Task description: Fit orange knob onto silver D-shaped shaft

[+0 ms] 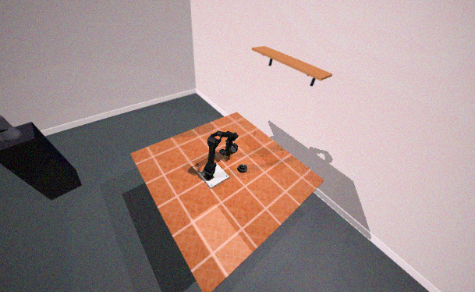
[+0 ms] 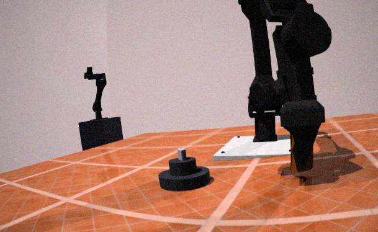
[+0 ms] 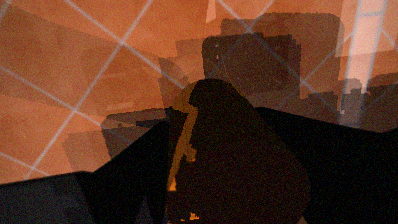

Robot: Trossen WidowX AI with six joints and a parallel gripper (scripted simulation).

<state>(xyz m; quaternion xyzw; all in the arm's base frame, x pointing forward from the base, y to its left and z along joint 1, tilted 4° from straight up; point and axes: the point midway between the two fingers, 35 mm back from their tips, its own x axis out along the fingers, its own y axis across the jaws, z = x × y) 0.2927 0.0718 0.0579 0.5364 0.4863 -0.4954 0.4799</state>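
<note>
Now: the round pedestal 200 mm to the right of my gripper tip and 10 mm above it. From my gripper tip the other things lie so: orange knob (30 mm above).
</note>
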